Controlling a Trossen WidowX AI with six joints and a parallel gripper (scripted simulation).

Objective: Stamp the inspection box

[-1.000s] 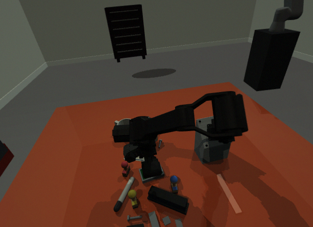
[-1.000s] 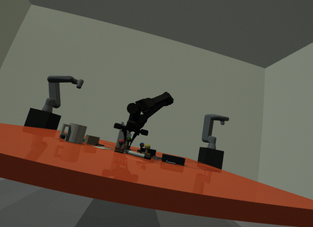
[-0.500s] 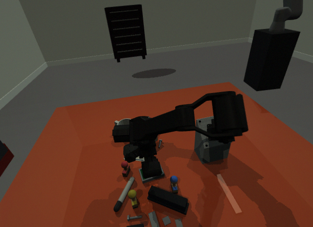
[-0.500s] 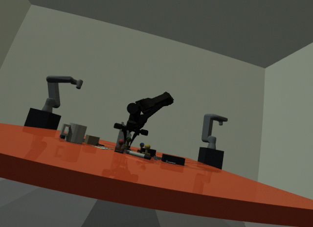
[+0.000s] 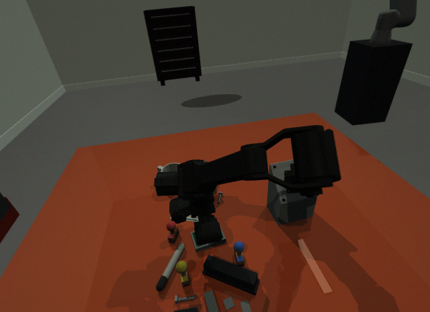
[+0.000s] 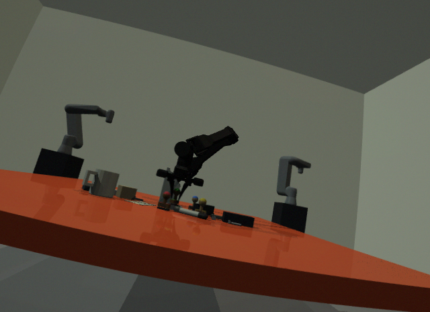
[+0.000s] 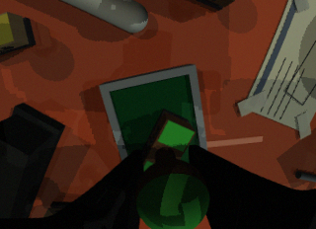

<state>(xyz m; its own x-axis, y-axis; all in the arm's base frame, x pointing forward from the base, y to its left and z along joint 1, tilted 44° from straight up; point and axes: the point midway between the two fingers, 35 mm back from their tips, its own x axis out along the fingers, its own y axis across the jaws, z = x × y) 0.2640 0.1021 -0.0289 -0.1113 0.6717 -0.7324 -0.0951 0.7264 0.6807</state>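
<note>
Now: the green ink pad 30 mm below my gripper tip. Also, from my gripper tip: green-knobbed stamp right at my gripper tip; then blue-knobbed stamp 80 mm behind, 80 mm to the left, 20 mm below; then red-knobbed stamp 100 mm ahead, 20 mm to the right, 20 mm below.
</note>
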